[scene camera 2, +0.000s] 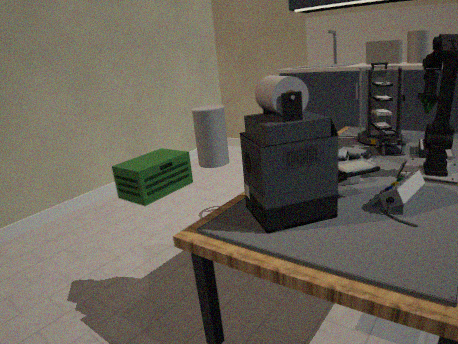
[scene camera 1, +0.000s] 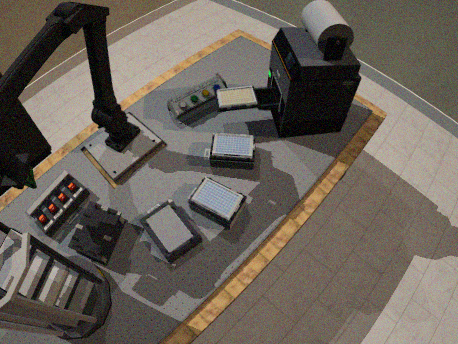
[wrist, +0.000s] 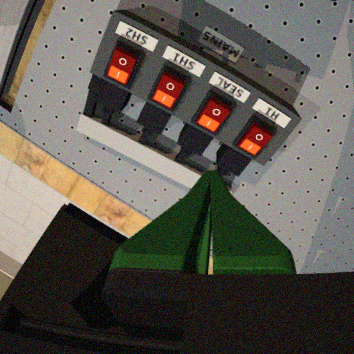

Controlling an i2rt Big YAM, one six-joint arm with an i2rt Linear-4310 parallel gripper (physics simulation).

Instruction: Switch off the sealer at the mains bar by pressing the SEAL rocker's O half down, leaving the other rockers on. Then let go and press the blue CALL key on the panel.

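Seen in the pictures: gripper, fingertip midpoint: (scene camera 2: 426, 114) (scene camera 1: 35, 187) (wrist: 211, 179); arm's base at its link origin: (scene camera 2: 434, 170) (scene camera 1: 123, 137).
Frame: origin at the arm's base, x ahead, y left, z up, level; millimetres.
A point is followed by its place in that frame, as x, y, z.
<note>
The grey mains bar (scene camera 1: 56, 200) {-22, -336, 22} (wrist: 155, 107) {-30, -311, 19} carries the rockers SH2 (wrist: 122, 66) {0, -267, 32}, SH1 (wrist: 170, 88) {0, -317, 33}, SEAL (scene camera 1: 52, 207) {-6, -364, 32} (wrist: 214, 115) {-6, -367, 32} and a rightmost one (wrist: 255, 137) {-7, -413, 33}. Each shows a dark red O half and a glowing orange I half. My gripper (scene camera 1: 32, 184) {11, -357, 173} (scene camera 2: 428, 107) {11, -357, 173} (wrist: 211, 179) {11, -357, 173} is shut and empty, its green fingertips together. In the wrist view the tips appear below the SEAL rocker, over the bar's lower edge, apart from the rocker. The button panel (scene camera 1: 197, 100) {164, 252, 46} (scene camera 2: 403, 193) {144, 373, 44} stands across the table, with its blue CALL key (scene camera 1: 216, 87) {192, 344, 51} at the end near the sealer.
The black sealer (scene camera 1: 312, 95) {551, 352, 189} (scene camera 2: 295, 170) {459, 558, 170} with a white roll stands at the far end, a plate (scene camera 1: 237, 97) {317, 285, 109} on its tray. Two blue-white plates (scene camera 1: 233, 146) {390, 136, 51} (scene camera 1: 218, 198) {448, -45, 49}, a grey-topped block (scene camera 1: 171, 228) {375, -188, 20}, a black rack (scene camera 1: 98, 232) {203, -330, 42} and a carousel (scene camera 1: 30, 290) {271, -550, 239} stand around the table.
</note>
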